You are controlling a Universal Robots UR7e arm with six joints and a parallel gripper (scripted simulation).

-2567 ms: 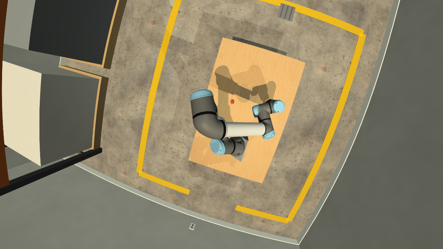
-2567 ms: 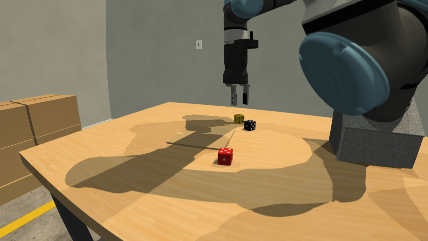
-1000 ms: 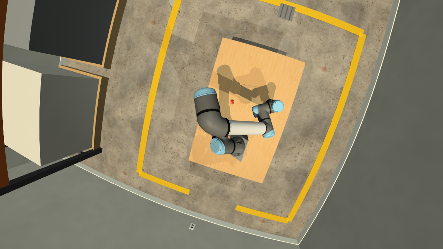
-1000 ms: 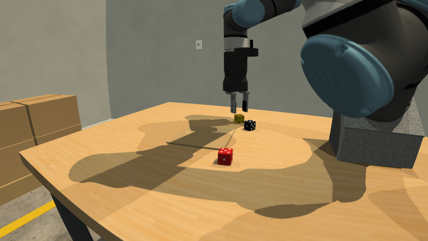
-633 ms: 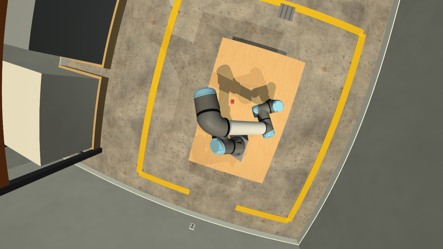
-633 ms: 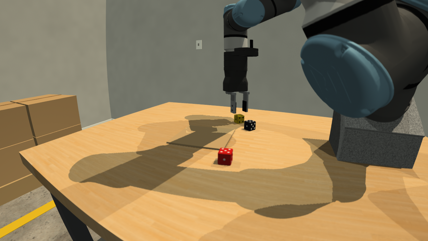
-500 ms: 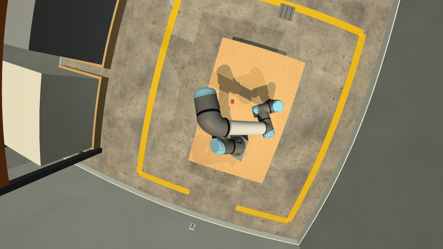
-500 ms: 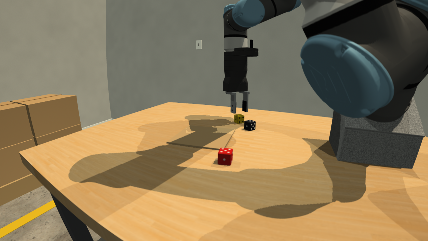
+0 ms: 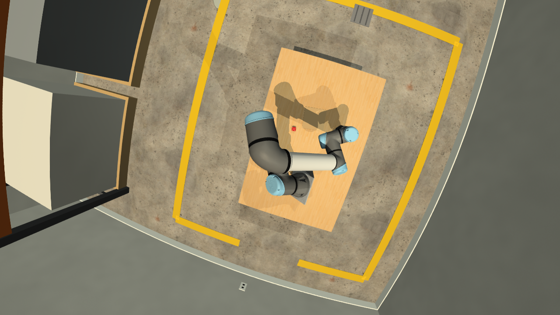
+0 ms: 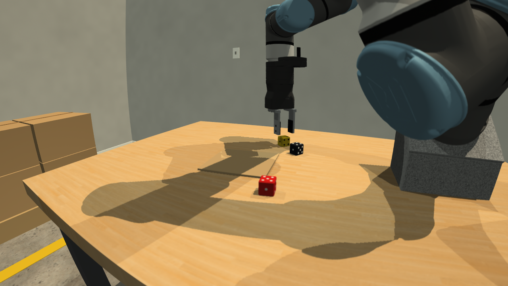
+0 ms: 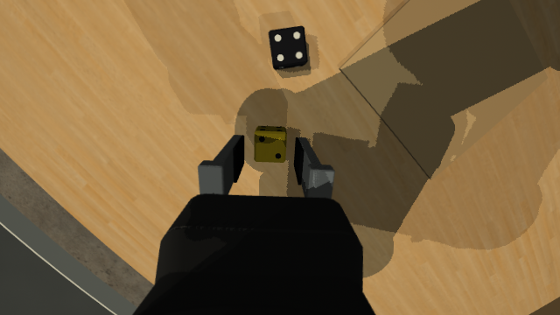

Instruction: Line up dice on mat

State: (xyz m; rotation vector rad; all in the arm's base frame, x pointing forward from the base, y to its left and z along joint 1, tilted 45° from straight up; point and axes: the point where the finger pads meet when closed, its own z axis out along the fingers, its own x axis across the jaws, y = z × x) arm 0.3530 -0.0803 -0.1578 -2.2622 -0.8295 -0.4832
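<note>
My hand is 4 cm above the yellow die. From my hand the other things lie so: tan mat (15 cm to the left, 7 cm ahead, 5 cm below); red die (27 cm to the left, 4 cm below, 2 cm behind); black die (6 cm to the left, 4 cm below, 4 cm behind).
</note>
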